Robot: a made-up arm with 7 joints.
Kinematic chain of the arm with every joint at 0, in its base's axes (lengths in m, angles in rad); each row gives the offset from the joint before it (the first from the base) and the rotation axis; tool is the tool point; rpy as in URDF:
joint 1: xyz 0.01 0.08 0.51 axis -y
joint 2: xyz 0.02 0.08 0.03 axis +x
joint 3: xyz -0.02 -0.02 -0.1 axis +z
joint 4: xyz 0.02 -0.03 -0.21 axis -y
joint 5: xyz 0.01 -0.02 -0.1 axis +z
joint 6: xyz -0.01 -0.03 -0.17 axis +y
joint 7: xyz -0.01 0 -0.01 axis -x
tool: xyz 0 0.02 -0.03 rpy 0.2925 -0.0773 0.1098
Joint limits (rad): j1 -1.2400..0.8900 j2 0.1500..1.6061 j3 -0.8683..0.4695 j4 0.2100..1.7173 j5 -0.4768..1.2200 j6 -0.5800..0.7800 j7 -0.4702..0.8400
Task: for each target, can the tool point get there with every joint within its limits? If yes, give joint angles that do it. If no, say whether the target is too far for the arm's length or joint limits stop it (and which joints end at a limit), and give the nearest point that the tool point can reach.
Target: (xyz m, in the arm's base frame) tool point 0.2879 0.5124 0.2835
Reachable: yes | joints -0.1603 1.3826 -0.0995 1.3071 0.8917 0.2913 0.3238
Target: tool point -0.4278 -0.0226 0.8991
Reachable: no: joint limits stop it (at a limit: joint 1, joint 2, joint 3, joint 4, joint 6, joint 7) | nearest point -0.5563 0.1096 0.3558 | short by 0.574 m
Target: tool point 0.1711 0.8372 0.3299
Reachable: no: too far | nearest point 0.1478 0.7500 0.3560 | short by 0.094 m
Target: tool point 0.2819 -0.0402 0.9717
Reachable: no: joint limits stop it (at a limit: joint 1, joint 2, joint 4, joint 5, joint 7) | nearest point 0.3673 0.0724 0.6268 | short by 0.373 m
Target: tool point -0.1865 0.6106 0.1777
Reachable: yes | joints -0.9324 0.9895 0.0135 0.4017 0.8146 -0.4016 -0.1898
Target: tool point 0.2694 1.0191 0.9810
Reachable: no: too far | nearest point 0.1305 0.7081 0.7288 | short by 0.424 m
